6 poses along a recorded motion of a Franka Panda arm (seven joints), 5.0 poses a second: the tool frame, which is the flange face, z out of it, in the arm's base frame.
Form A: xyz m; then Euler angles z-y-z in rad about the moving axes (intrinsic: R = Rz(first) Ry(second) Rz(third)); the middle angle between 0 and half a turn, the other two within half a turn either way.
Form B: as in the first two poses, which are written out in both.
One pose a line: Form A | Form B
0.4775 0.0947 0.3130 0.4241 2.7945 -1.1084 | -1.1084 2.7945 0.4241 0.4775 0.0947 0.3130
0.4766 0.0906 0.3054 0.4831 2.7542 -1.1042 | -1.1042 2.7542 0.4831 0.4766 0.0906 0.3054
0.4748 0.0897 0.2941 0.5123 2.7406 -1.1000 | -1.1000 2.7406 0.5123 0.4748 0.0897 0.2941
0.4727 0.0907 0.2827 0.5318 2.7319 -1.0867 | -1.0867 2.7319 0.5318 0.4727 0.0907 0.2827
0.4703 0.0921 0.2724 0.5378 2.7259 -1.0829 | -1.0829 2.7259 0.5378 0.4703 0.0921 0.2724
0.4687 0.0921 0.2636 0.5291 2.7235 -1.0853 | -1.0853 2.7235 0.5291 0.4687 0.0921 0.2636
